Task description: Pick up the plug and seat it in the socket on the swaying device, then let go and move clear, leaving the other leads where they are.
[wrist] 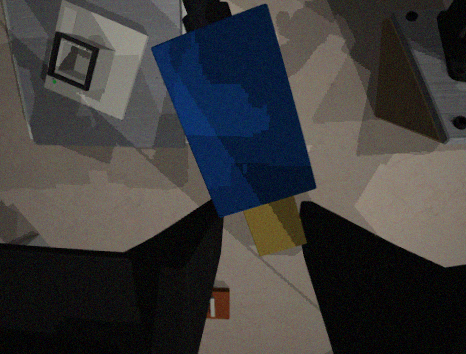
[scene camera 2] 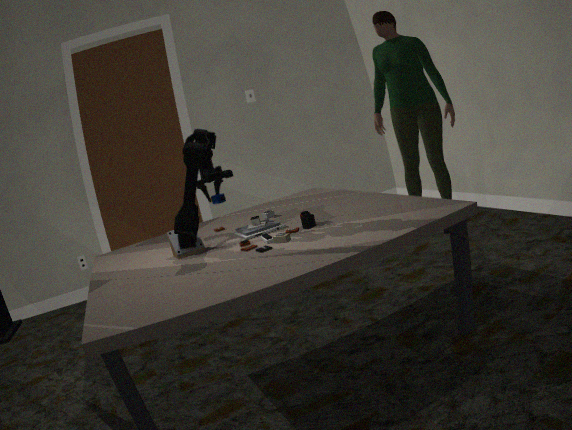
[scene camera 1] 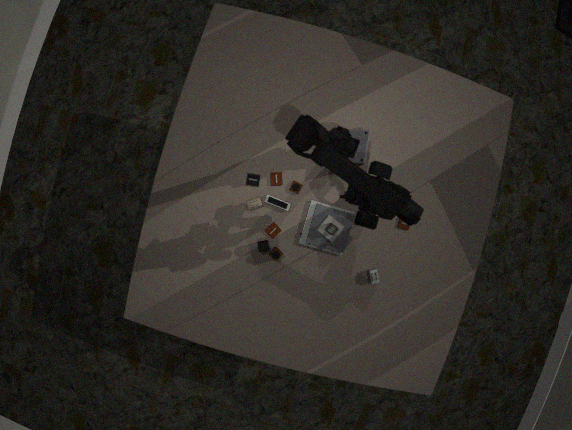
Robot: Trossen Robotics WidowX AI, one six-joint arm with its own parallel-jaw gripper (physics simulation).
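The plug, a blue block (scene camera 2: 218, 199) (wrist: 235, 112) with a yellow tip and a black lead stub, is held above the table. My gripper (scene camera 2: 213, 196) (wrist: 261, 210) is shut on it; the fingertips meet the plug's body near its yellow end, and the plug is slanted in the wrist view. The arm hides the plug in scene camera 1. The device is a grey plate (scene camera 1: 320, 243) (scene camera 2: 259, 230) (wrist: 90, 131) bearing a pale block with a black-rimmed square socket (scene camera 1: 331, 228) (wrist: 74, 61). In the wrist view the socket is left of the plug, apart from it.
Orange blocks (scene camera 1: 276, 179) (scene camera 1: 273, 230) (wrist: 221, 303), a dark block (scene camera 1: 253, 180), a black box (scene camera 1: 263, 246) (scene camera 2: 307, 220), a cream block (scene camera 1: 254, 203) and a white-framed part (scene camera 1: 277, 202) lie beside the device. A white block (scene camera 1: 373, 276) stands farther off. The arm's base plate (wrist: 452, 100) shows at right.
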